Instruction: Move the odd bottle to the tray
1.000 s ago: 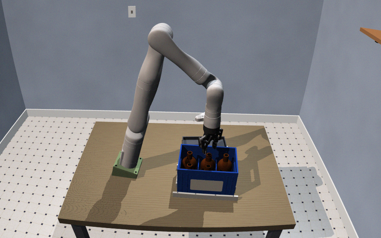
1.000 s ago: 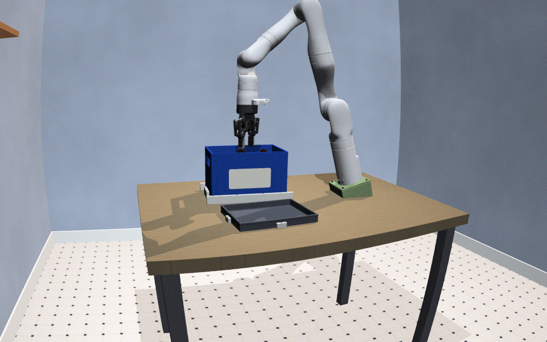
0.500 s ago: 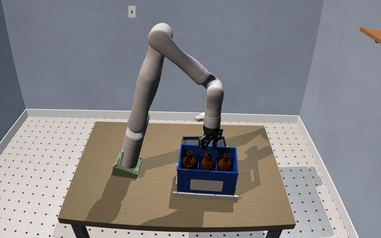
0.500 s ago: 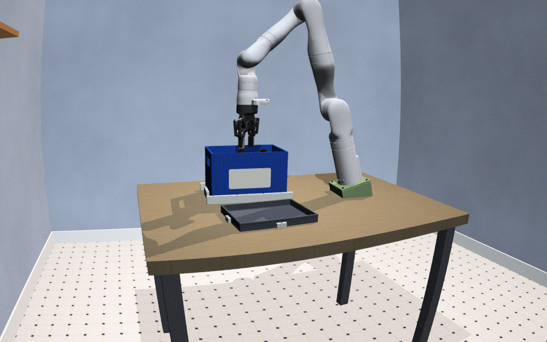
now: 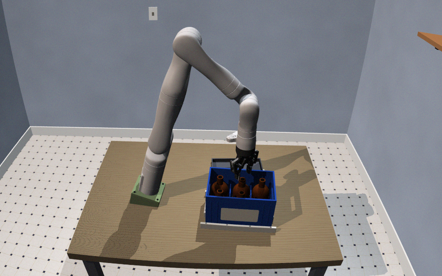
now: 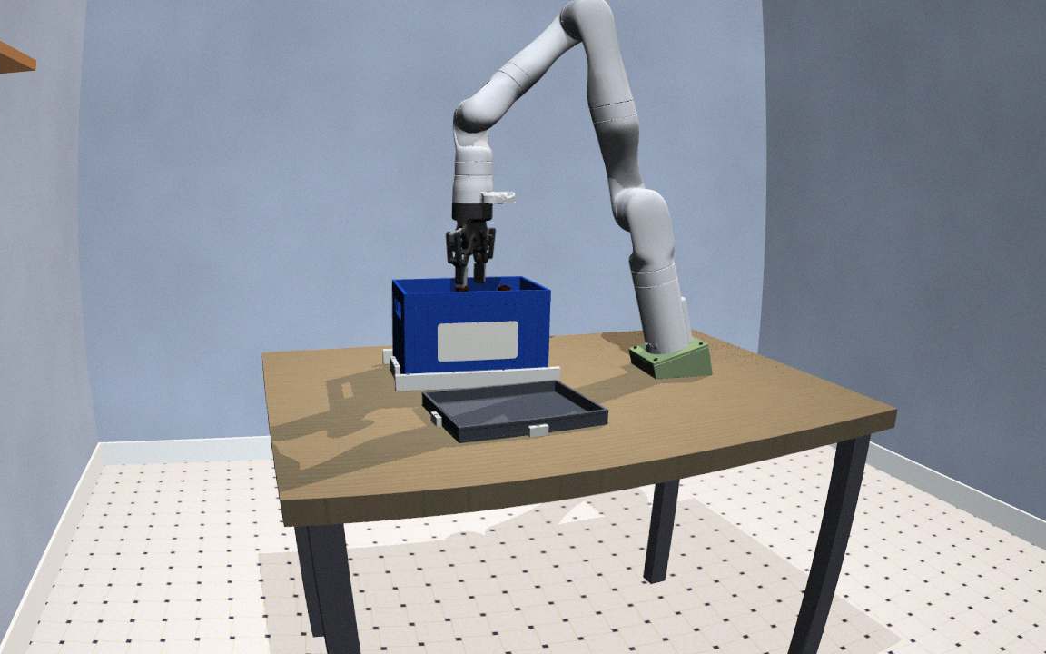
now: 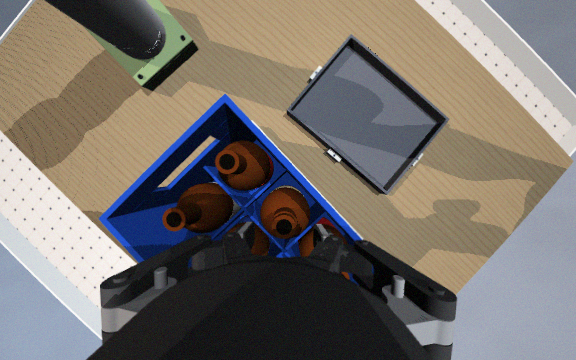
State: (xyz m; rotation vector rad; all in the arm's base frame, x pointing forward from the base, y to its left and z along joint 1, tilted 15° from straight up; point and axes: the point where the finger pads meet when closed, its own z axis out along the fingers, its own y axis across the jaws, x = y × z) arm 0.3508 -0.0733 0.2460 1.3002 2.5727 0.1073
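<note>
Right now the blue crate is 11 cm below my hand, 4 cm to the right of it and 1 cm behind it. The rest, counted from my hand: dark grey tray 23 cm to the left, 18 cm below, 2 cm ahead.
</note>
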